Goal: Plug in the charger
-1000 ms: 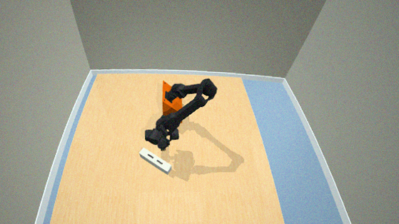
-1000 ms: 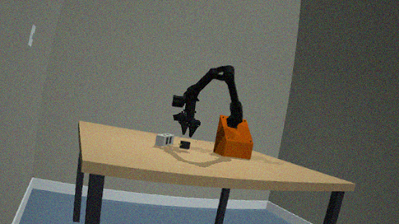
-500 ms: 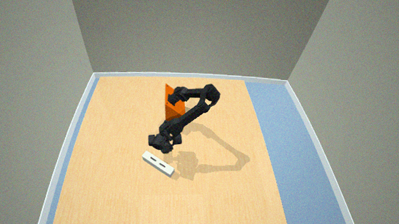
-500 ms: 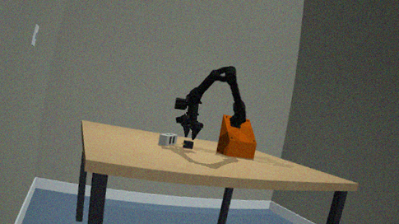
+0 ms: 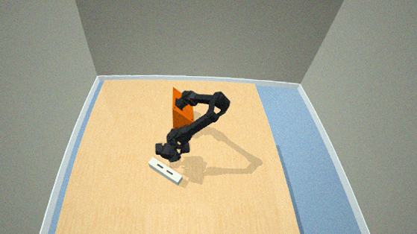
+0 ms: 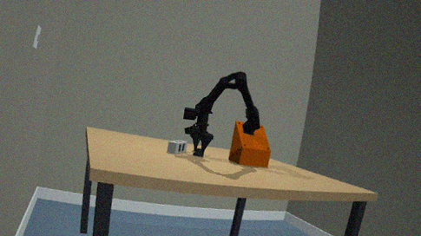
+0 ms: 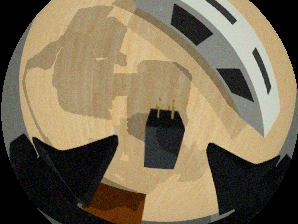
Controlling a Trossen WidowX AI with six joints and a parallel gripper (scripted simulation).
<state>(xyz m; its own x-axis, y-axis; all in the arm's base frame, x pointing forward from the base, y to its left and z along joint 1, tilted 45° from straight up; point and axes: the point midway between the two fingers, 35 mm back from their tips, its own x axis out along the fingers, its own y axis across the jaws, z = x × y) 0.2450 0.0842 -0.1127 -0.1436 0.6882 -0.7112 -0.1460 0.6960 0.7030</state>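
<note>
Now: gripper tip 20 mm short of the dark block and 10 mm above it.
</note>
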